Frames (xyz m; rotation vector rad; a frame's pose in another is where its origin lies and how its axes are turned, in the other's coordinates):
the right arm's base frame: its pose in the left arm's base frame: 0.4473 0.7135 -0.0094 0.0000 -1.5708 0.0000
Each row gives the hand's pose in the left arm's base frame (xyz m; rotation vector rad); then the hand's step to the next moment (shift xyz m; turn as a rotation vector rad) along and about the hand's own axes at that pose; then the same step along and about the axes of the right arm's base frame.
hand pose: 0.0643 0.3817 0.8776 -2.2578 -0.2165 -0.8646
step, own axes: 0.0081 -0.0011 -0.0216 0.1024 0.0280 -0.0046
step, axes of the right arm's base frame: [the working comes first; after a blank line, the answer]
step, axes of the left arm's base frame: -0.0055 -0.0143 0.0173 0.0864 -0.0328 0.0525

0.0173 -0.0143 0.0055 0.0525 -0.0328 -0.0864
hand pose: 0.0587 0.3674 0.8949 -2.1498 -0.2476 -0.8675
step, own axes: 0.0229 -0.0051 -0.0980 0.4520 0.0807 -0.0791
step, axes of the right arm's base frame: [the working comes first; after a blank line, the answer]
step, axes of the left arm's base frame: -0.0344 -0.0710 0.0627 0.3330 -0.1593 0.2843

0.0627 -0.0710 0.0344 0.2843 -0.1593 -0.3330
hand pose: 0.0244 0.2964 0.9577 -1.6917 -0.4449 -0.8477
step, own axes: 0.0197 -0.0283 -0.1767 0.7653 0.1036 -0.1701
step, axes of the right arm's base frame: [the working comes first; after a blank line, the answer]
step, axes of the left arm's base frame: -0.0598 -0.1616 0.0520 0.5304 -0.2942 0.5074

0.0520 -0.1616 0.0598 0.5074 -0.2942 -0.5304
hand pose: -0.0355 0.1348 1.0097 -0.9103 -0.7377 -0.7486
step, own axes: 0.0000 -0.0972 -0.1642 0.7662 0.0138 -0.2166
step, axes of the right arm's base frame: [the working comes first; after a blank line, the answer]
step, axes of the left arm's base frame: -0.0410 -0.1841 -0.0287 0.4686 -0.3720 0.5255

-0.0287 -0.1841 0.0410 0.5255 -0.3720 -0.4686
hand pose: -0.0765 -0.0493 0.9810 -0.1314 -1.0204 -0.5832
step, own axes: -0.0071 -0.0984 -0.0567 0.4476 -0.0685 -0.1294
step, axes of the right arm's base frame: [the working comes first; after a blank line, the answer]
step, axes of the left arm's base frame: -0.0102 -0.1008 -0.0518 0.2364 -0.2828 0.2931

-0.0518 -0.1008 0.0102 0.2931 -0.2828 -0.2364
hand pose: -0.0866 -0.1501 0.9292 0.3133 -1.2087 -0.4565
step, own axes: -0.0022 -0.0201 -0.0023 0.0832 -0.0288 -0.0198
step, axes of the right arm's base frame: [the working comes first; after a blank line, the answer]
step, axes of the left arm's base frame: -0.0019 -0.0164 -0.0119 0.0372 -0.0665 0.0484

-0.0119 -0.0164 0.0019 0.0484 -0.0665 -0.0372
